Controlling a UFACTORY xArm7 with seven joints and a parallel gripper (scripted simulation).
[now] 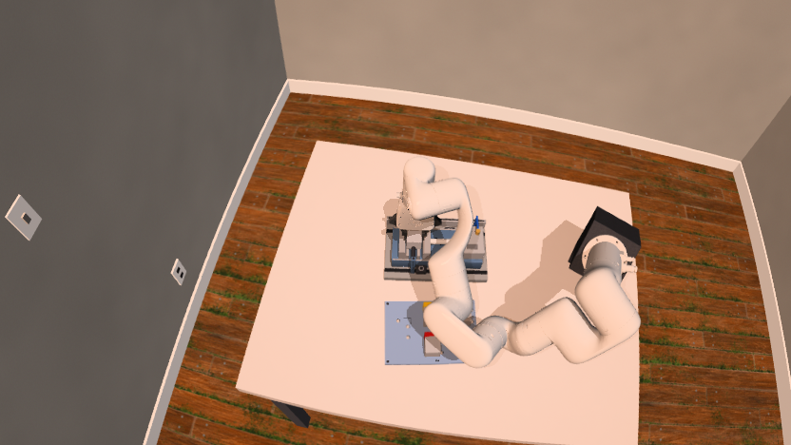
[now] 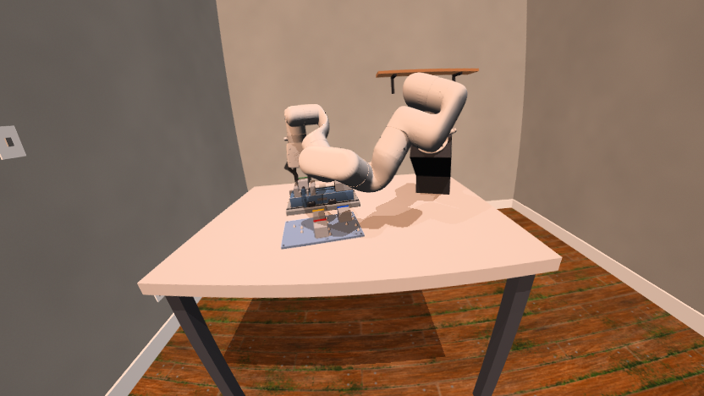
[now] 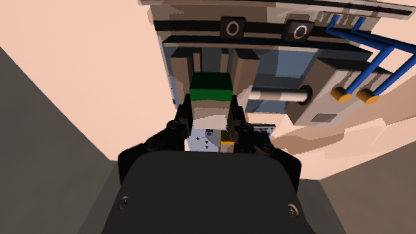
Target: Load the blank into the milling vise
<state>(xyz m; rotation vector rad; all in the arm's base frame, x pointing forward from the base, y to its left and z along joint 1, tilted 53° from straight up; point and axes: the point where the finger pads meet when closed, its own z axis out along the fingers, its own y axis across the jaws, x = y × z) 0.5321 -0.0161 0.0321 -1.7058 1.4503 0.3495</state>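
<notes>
My gripper is now 2 cm above the green-ended blank. From my hand the other things lie so: blue-ended blank: 20 cm behind, 15 cm to the left, 10 cm below; then rod: 8 cm behind, 3 cm to the right, 5 cm below; then yellow-ended blank: 11 cm behind, 18 cm to the left, 10 cm below.
</notes>
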